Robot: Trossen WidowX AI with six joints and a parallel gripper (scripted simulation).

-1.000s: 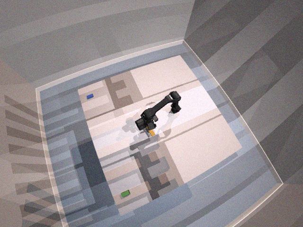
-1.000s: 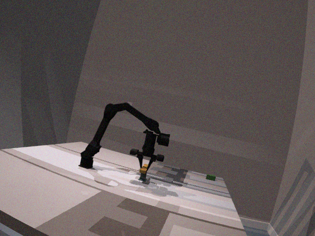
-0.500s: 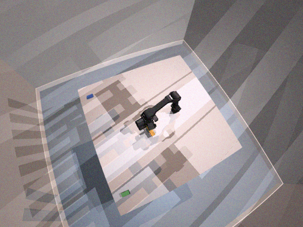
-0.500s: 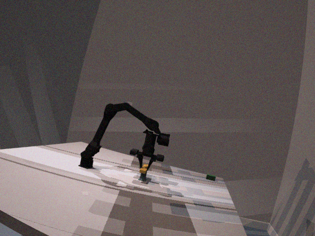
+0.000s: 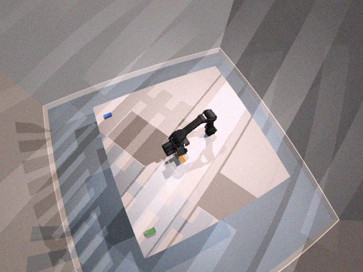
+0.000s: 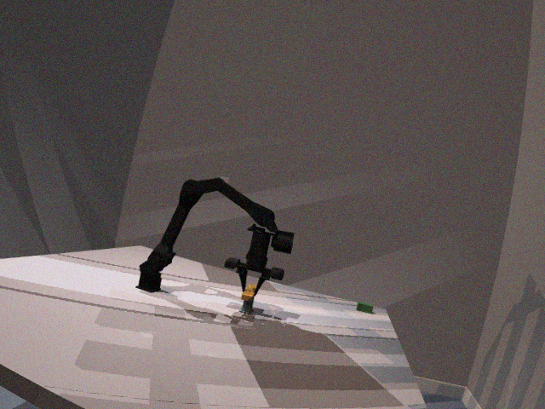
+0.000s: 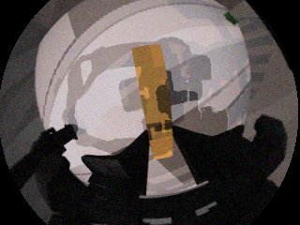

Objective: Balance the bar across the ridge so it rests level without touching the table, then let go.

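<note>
My gripper tip is 3 cm to the right of the orange bar. Also, from my gripper tip: blue block: 41 cm ahead, 55 cm to the right, 6 cm below; green block: 41 cm ahead, 45 cm to the left, 5 cm below.
</note>
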